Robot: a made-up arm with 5 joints.
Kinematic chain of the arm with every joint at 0, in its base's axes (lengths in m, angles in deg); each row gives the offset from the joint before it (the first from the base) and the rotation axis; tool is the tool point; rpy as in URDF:
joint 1: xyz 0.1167 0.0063 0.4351 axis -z
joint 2: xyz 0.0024 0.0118 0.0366 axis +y
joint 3: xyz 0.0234 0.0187 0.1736 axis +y
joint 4: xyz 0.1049 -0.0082 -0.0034 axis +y
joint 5: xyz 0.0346 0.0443 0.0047 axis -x
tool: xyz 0.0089 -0.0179 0.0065 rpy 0 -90 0
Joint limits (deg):
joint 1: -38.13..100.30
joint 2: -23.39..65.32
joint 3: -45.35..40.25
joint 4: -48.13..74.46
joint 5: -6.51..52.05
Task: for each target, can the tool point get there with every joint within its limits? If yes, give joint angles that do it. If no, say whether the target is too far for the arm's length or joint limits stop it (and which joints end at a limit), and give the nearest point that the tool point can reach.
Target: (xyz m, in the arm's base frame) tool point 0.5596 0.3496 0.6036
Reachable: no: too far | nearest point 0.3648 0.1986 0.5453 | short by 0.253 m
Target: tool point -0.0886 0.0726 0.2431
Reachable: no: joint limits stop it (at a limit: joint 1, joint 2, joint 3, joint 5) | nearest point 0.1564 0.1146 0.3948 | short by 0.291 m
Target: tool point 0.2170 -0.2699 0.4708
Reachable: yes | joints 79.65 57.35 -34.11 34.69 3.28
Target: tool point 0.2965 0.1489 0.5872
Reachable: yes | joints -25.37 23.09 6.61 -33.92 19.19
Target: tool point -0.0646 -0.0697 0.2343
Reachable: no: joint limits stop it (at a limit: joint 1, joint 2, joint 5) | nearest point 0.1393 -0.1383 0.3769 | short by 0.258 m
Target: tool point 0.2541 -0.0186 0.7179
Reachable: yes | joints 32.19 -8.42 -30.97 52.03 20.61
